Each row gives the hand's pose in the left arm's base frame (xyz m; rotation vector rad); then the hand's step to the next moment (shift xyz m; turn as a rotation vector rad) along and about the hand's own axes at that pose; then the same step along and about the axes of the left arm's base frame.
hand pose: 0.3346 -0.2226 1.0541 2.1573 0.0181 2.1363
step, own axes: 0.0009 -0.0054 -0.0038 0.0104 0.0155 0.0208
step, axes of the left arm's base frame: -0.0034 0.0057 0.0005 0.0199 -0.0159 0.0115
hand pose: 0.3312 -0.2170 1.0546 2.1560 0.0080 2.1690
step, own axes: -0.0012 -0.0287 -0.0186 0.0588 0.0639 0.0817
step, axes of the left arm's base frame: -0.0170 0.0295 -0.0031 0.0778 -0.0645 0.0633
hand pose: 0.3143 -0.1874 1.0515 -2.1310 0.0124 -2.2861
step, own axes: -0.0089 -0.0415 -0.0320 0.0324 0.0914 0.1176
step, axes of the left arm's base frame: -0.0316 0.0415 -0.0104 0.1156 -0.0913 0.0390
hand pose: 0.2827 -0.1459 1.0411 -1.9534 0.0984 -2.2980
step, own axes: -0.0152 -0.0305 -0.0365 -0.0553 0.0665 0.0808
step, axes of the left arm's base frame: -0.0352 0.0312 -0.0169 0.0919 -0.0558 -0.0495
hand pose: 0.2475 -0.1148 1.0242 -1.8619 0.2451 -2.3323
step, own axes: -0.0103 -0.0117 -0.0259 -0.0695 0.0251 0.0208
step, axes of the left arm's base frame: -0.0231 0.0146 -0.0129 0.0359 -0.0103 -0.0671
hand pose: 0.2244 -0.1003 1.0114 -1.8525 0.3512 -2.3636
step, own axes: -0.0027 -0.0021 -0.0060 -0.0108 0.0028 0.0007
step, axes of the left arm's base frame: -0.0050 0.0033 -0.0034 0.0032 -0.0003 -0.0107
